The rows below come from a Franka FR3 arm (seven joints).
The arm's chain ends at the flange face. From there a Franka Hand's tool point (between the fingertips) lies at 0.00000 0.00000 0.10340 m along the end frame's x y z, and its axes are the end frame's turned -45 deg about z.
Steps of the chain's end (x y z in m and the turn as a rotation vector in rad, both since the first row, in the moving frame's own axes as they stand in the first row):
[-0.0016, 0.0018, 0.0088, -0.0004, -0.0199, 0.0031]
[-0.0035, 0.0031, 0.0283, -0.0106, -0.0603, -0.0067]
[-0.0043, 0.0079, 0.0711, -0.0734, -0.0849, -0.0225]
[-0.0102, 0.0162, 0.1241, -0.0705, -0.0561, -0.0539]
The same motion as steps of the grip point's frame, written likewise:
[-0.0039, -0.0013, 0.0088, 0.0138, -0.0144, 0.0031]
[-0.0099, -0.0039, 0.0281, 0.0351, -0.0501, -0.0067]
[-0.0202, 0.0018, 0.0704, 0.0081, -0.1119, -0.0225]
[-0.0279, 0.0055, 0.1237, -0.0102, -0.0895, -0.0539]

